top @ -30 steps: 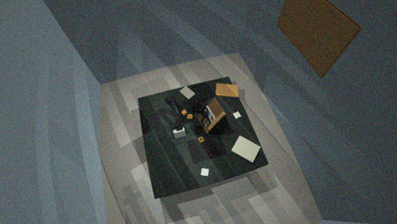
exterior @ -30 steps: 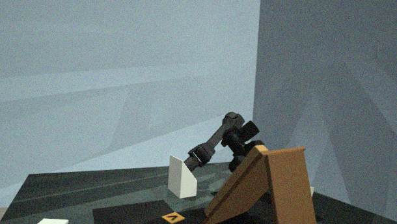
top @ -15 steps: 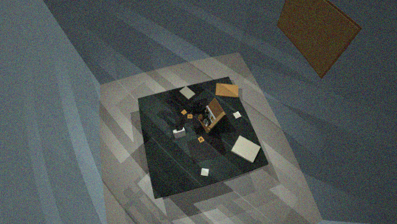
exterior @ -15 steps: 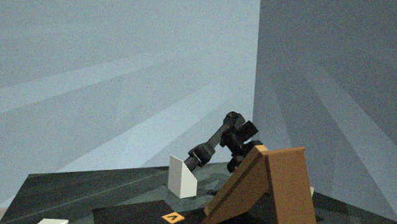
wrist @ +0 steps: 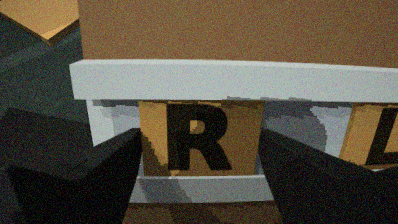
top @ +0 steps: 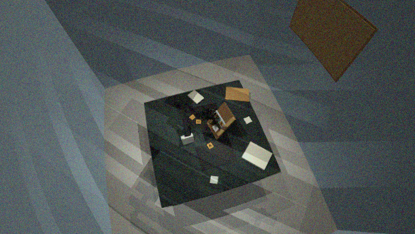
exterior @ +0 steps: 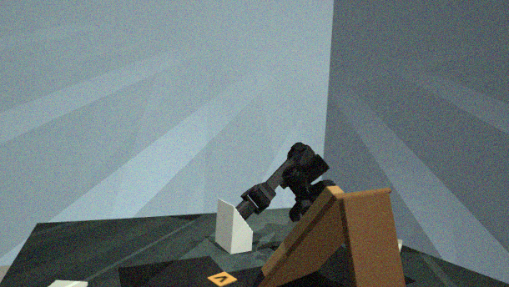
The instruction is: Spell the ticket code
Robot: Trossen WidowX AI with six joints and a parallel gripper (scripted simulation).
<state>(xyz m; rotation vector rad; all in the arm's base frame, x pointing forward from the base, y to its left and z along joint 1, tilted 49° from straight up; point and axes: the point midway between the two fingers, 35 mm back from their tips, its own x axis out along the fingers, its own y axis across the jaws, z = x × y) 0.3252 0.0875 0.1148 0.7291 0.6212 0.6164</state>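
Right now my gripper tip is 3 cm short of the orange letter tile and 10 cm to the left of it. From my gripper tip the other things lie so: flat orange panel: 34 cm ahead, 35 cm to the left, 15 cm below; then white ticket: 3 cm behind, 9 cm to the right, 9 cm below; then yellow letter tile: 12 cm behind, 27 cm to the right, 15 cm below.
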